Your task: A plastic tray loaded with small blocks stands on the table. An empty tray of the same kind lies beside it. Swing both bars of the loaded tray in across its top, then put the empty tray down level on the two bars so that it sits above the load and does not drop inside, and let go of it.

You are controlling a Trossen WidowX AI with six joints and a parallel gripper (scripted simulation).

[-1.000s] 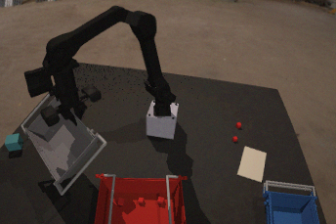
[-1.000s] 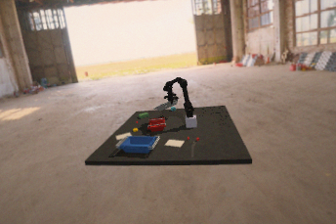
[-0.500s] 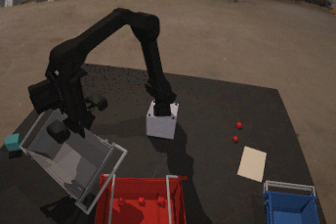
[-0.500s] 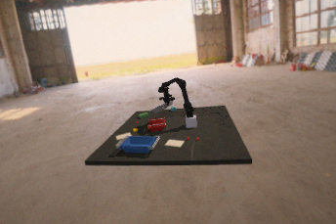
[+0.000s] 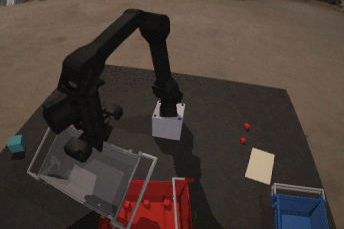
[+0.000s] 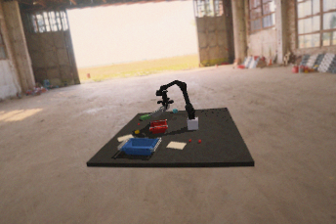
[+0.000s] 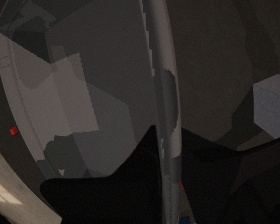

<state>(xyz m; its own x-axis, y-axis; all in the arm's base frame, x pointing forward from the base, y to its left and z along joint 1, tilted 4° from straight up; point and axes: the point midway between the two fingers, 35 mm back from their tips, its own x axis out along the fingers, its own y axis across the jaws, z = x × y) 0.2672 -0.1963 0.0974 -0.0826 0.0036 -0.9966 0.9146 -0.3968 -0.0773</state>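
My gripper tip is now 7 cm short of the grey tray and 3 cm to the left of it. The rest, counted from my gripper tip: yellow object: 35 cm ahead, 18 cm below, 15 cm to the left; then green block: 31 cm to the right, 29 cm ahead, 16 cm below; then teal cube: 43 cm to the right, 16 cm below, 12 cm behind.
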